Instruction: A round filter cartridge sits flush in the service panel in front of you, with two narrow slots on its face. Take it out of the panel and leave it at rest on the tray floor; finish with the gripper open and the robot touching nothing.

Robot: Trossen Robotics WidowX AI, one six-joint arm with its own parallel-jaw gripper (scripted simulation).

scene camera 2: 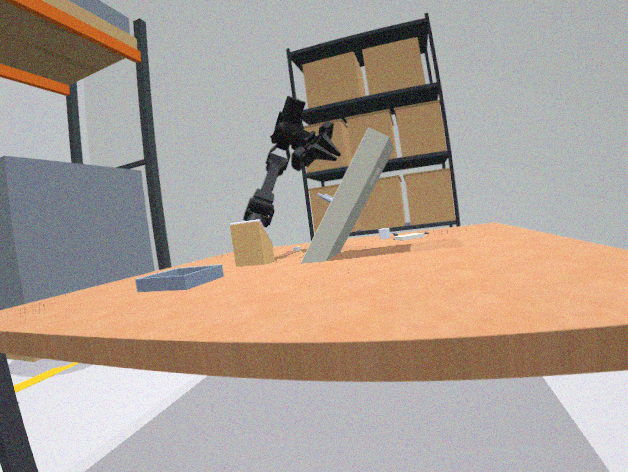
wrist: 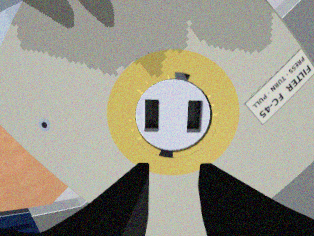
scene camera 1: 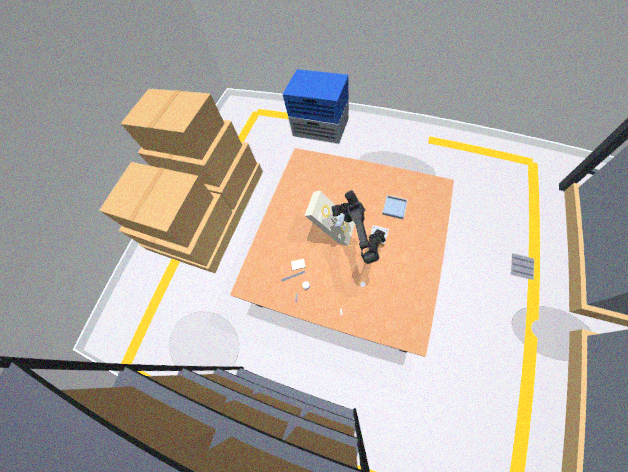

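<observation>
Visible in the pictures: a shallow grey-blue tray, a beige service panel, a round white filter cartridge and my gripper. The wrist view also shows my gripper.
</observation>
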